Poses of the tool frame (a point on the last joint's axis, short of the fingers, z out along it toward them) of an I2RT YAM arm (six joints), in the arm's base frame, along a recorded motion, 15 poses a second.
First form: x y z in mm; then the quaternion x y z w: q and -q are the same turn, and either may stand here.
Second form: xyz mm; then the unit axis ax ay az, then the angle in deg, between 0 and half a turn. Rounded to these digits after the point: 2 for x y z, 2 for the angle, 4 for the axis.
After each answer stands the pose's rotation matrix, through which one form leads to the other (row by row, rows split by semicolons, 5 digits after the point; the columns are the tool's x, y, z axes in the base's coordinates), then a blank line. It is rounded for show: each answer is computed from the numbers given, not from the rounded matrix.
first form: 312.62 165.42 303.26 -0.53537 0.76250 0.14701 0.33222
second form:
312.62 165.42 303.26 -0.5676 0.8084 0.1559 141.19
-0.20603 -0.91411 0.34922; -0.71875 0.38354 0.57991; -0.66404 -0.13153 -0.73604

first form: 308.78 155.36 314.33 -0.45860 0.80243 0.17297 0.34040
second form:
308.78 155.36 314.33 -0.4877 0.8534 0.1840 140.20
-0.34763 -0.85375 0.38765; -0.61823 0.51953 0.58981; -0.70494 -0.03462 -0.70842

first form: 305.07 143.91 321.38 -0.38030 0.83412 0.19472 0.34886
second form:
305.07 143.91 321.38 -0.4058 0.8900 0.2078 139.16
-0.46734 -0.77029 0.43388; -0.49857 0.63491 0.59018; -0.73008 0.05950 -0.68076

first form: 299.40 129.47 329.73 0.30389 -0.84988 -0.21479 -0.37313
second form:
299.40 129.47 329.73 -0.3275 0.9160 0.2315 136.18
-0.53685 -0.67683 0.50368; -0.35625 0.72303 0.59187; -0.76477 0.13831 -0.62928

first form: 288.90 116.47 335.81 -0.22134 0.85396 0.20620 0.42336
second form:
288.90 116.47 335.81 -0.2443 0.9426 0.2276 129.91
-0.54355 -0.55263 0.63179; -0.20344 0.81698 0.53959; -0.81435 0.16476 -0.55649

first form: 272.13 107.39 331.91 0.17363 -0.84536 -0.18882 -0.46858
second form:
272.13 107.39 331.91 -0.1965 0.9569 0.2137 124.12
-0.50057 -0.47051 0.72667; -0.11661 0.86840 0.48196; -0.85781 0.15652 -0.48956

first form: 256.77 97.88 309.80 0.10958 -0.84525 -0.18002 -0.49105
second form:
256.77 97.88 309.80 -0.1258 0.9703 0.2067 121.18
-0.49372 -0.36205 0.79067; -0.00845 0.91117 0.41195; -0.86958 0.19671 -0.45292

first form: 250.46 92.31 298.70 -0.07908 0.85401 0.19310 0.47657
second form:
250.46 92.31 298.70 -0.0900 0.9714 0.2196 123.08
-0.53325 -0.31912 0.78346; 0.04898 0.91292 0.40520; -0.84454 0.25445 -0.47118

